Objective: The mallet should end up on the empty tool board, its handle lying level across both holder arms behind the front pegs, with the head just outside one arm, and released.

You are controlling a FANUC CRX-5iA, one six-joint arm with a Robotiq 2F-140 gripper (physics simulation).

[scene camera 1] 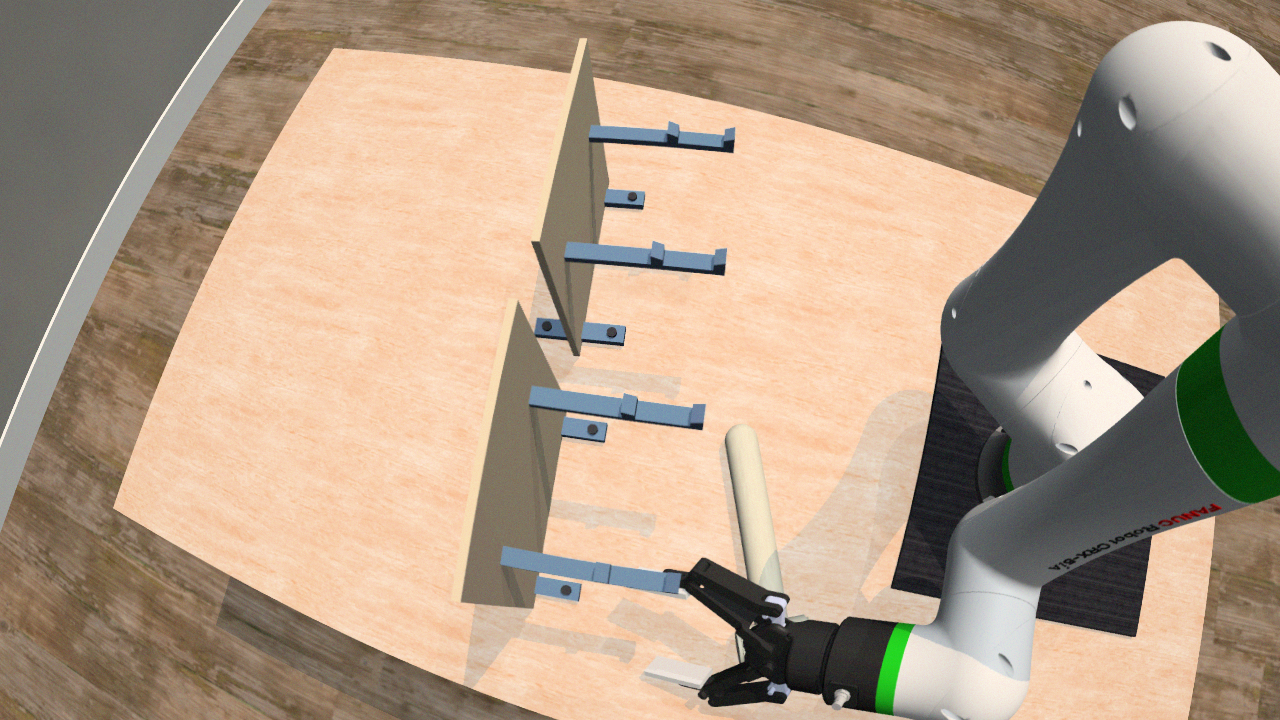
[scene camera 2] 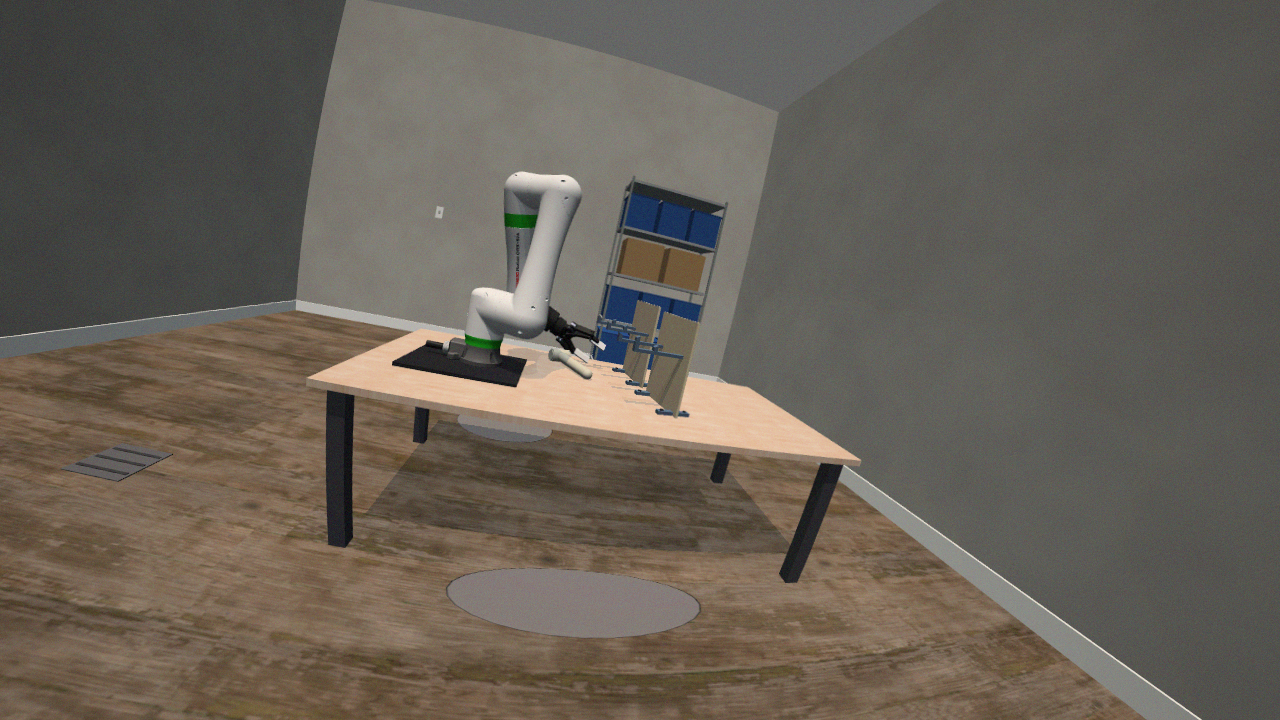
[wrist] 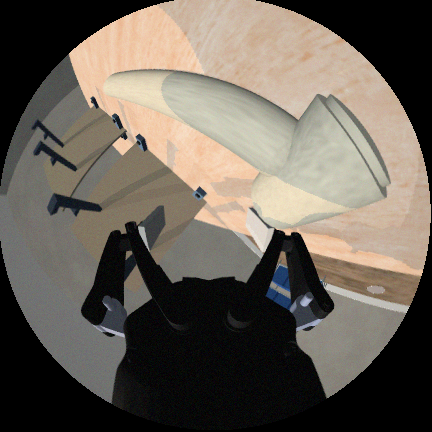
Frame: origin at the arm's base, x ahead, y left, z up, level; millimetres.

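Seen in the pictures: gripper, fingertip midpoint: [scene camera 1: 642, 623] [scene camera 2: 596, 354] [wrist: 205, 215]; arm's base, link origin: [scene camera 1: 1023, 477] [scene camera 2: 480, 361].
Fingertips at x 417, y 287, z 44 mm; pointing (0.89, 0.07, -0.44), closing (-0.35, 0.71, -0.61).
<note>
Offsets run from my fingertips to a thing's top centre. "pt": to the spot under its first point. Level surfaces: height alone.
The pale mallet lies on the table, its handle [scene camera 1: 751, 501] [scene camera 2: 575, 364] [wrist: 225, 112] running beside the boards' arm ends. Its head @(147 mm back, 19 mm right, 3 mm down) [wrist: 325, 160] is mostly hidden under the gripper in scene camera 1. My gripper [scene camera 1: 684, 626] [scene camera 2: 590, 350] [wrist: 205, 215] is open and empty, above the table near the head, pointing at the lower board's side. Two upright tool boards stand in line: the lower one [scene camera 1: 510, 483] [wrist: 135, 185] and the upper one [scene camera 1: 577, 188] [wrist: 80, 145]. Each has two blue pegged arms; no tool hangs on them. One finger overlaps the tip of the lower board's nearest arm [scene camera 1: 572, 565] in scene camera 1.
Blue bolted feet @(pt 141 mm ahead, 318 mm right, 37 mm down) [scene camera 1: 611, 333] hold the boards on the wooden table @(53 mm down) [scene camera 1: 313, 268] [scene camera 2: 733, 420]. The robot arm [scene camera 1: 1109, 465] rises from a dark base mat [scene camera 1: 930, 537] [scene camera 2: 420, 360] on the table. A shelf unit [scene camera 2: 680, 198] with bins and boxes stands behind the table.
</note>
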